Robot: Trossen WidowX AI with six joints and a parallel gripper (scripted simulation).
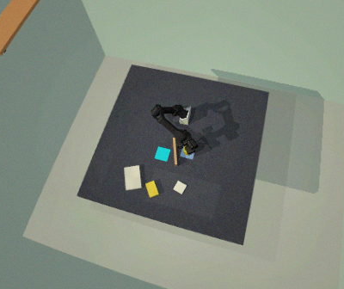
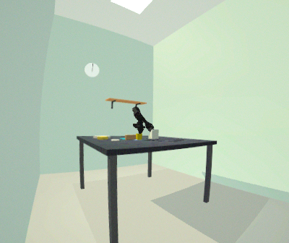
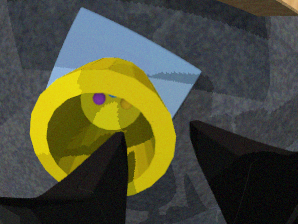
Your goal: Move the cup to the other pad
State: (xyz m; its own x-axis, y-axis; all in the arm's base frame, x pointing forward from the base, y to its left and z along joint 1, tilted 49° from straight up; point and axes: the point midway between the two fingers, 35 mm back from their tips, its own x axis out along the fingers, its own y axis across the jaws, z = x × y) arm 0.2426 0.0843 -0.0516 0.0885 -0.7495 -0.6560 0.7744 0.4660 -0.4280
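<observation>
Right now my gripper tip is 3 cm above the cup, 2 cm short of it and 1 cm to the right of it. The rest, counted from my gripper tip: thin wooden bar: 8 cm to the right, 6 cm ahead, 4 cm below; then light blue pad: 7 cm below, 3 cm ahead, 1 cm to the left; then cyan pad: 17 cm to the right, 10 cm ahead, 7 cm below.
</observation>
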